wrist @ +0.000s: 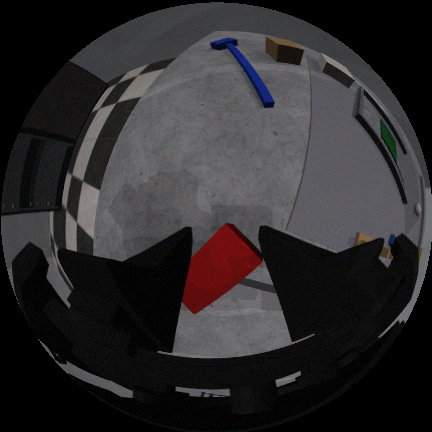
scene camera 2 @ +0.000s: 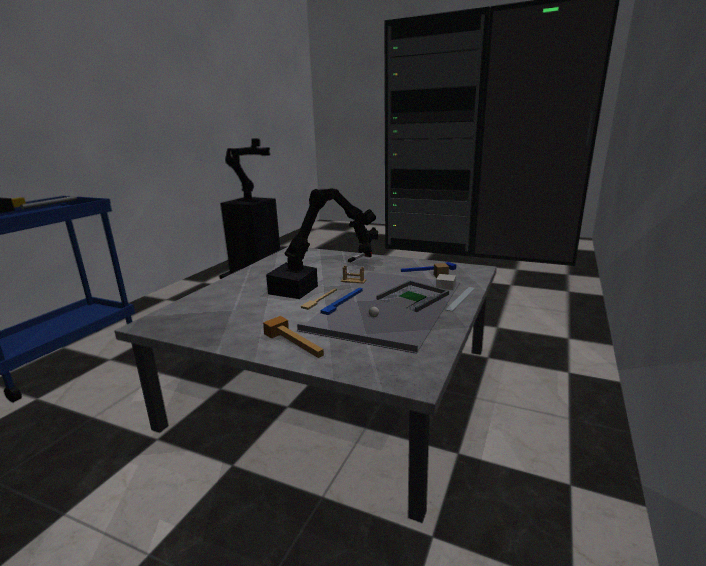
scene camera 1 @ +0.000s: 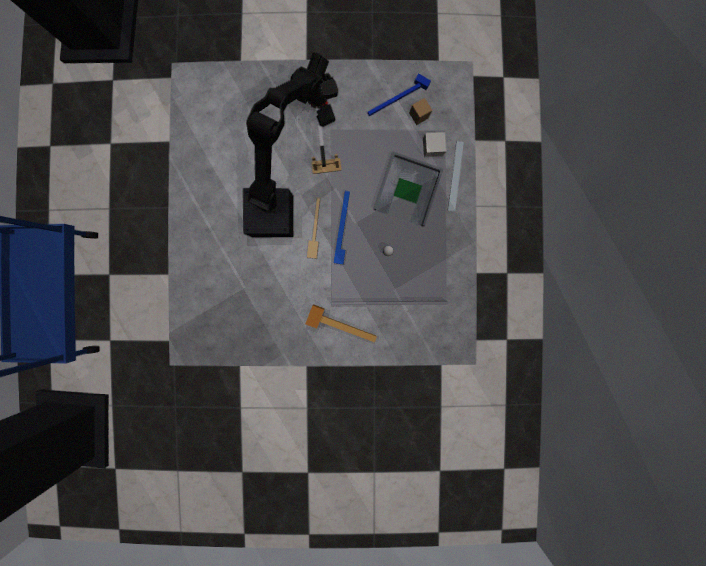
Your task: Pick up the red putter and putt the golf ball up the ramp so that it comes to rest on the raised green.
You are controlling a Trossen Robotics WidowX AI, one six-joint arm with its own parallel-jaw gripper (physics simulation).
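Frame: origin at the arm's base, x ahead, y left, z up, level; metres.
Seen in the pictures: gripper, fingertip midpoint: [wrist: 225,232] [scene camera 2: 370,254] [scene camera 1: 326,104]; arm's base, link origin: [scene camera 2: 295,269] [scene camera 1: 266,204].
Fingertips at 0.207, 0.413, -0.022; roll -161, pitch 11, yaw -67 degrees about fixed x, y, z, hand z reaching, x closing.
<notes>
Pixels of each thing's top centre, then the offset from my fingertips to it, as dx, dy, dz.
- white golf ball, top centre: [scene camera 1: 388,250] [scene camera 2: 373,307] +0.274, -0.563, -0.031
- blue mallet, top centre: [wrist: 236,54] [scene camera 1: 398,93] [scene camera 2: 428,265] +0.291, +0.095, -0.052
- brown block, top centre: [wrist: 284,41] [scene camera 1: 422,107] [scene camera 2: 441,265] +0.384, +0.019, -0.017
- white block, top centre: [scene camera 1: 435,142] [scene camera 2: 446,277] +0.447, -0.115, -0.029
- blue stick, top centre: [scene camera 1: 344,227] [scene camera 2: 344,299] +0.090, -0.474, -0.060
- thin wooden paddle, top centre: [scene camera 1: 315,227] [scene camera 2: 320,296] -0.030, -0.479, -0.067
- orange mallet, top centre: [scene camera 2: 294,330] [scene camera 1: 342,327] +0.102, -0.880, -0.025
- pale strip, top centre: [scene camera 2: 461,298] [scene camera 1: 456,176] +0.550, -0.232, -0.074
My gripper [scene camera 1: 319,104] [scene camera 2: 368,253] [wrist: 225,232] is shut on the red block of the red putter [scene camera 1: 321,136] [scene camera 2: 360,257] [wrist: 220,270]. The putter's pale shaft and black end reach toward the small wooden stand [scene camera 1: 327,169] [scene camera 2: 353,281]; in scene camera 2 the putter is off the table, with its black end behind the stand. The white golf ball [scene camera 1: 388,250] [scene camera 2: 373,311] [wrist: 418,209] sits on the grey board [scene camera 1: 388,288] [scene camera 2: 353,334]. The green [scene camera 1: 407,190] [scene camera 2: 412,295] [wrist: 388,140] lies between dark rails. The ramp's surface is hard to make out.
A blue mallet [scene camera 1: 393,97] [wrist: 250,72], a brown block [scene camera 1: 420,110] and a white block [scene camera 1: 434,143] lie beyond the arm. A blue stick [scene camera 1: 342,224], a thin wooden paddle [scene camera 1: 315,226], an orange mallet [scene camera 1: 347,328] and a pale strip [scene camera 1: 455,176] also lie around.
</notes>
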